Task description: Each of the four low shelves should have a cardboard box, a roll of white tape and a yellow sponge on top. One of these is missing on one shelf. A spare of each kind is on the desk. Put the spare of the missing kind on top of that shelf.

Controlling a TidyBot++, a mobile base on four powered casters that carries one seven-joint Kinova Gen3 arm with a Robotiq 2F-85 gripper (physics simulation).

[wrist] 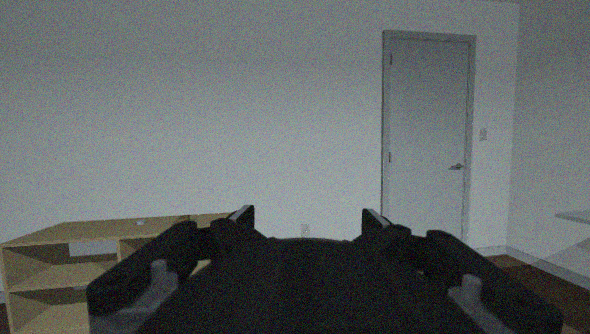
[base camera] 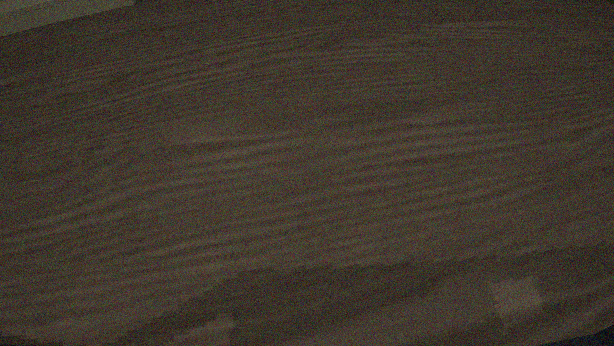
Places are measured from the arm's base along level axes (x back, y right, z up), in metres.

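Where they show: gripper, fingertip midpoint: [wrist: 307, 218].
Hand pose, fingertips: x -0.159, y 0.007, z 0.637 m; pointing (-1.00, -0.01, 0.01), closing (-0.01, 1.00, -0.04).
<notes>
After its pixels a point has its place.
My gripper [wrist: 307, 218] {x -0.159, y 0.007, z 0.637 m} is open, with its two fingers wide apart and no object between them. It points level across the room towards a pale wall. A low light-wood shelf [wrist: 95, 230] {x -1.154, y -1.378, z 0.213 m} stands at the lower left of the wrist view, partly hidden behind the left finger. A small whitish thing [wrist: 140, 222] {x -1.257, y -1.157, z 0.230 m} lies on its top board, too small and blurred to name. A cardboard box, a yellow sponge and the spares on the desk do not show in either view.
A closed door [wrist: 425, 120] {x -1.898, y 1.067, z 0.951 m} is in the far wall, right of centre. A pale flat surface [wrist: 577, 216] {x -1.108, y 1.409, z 0.323 m} juts in at the right edge. Dark wooden floor [base camera: 300, 175] {x -0.419, y 0.007, z -0.397 m} fills most of the base camera view, with a pale strip [base camera: 45, 15] {x -1.128, y -0.845, z -0.364 m} at its top left corner.
</notes>
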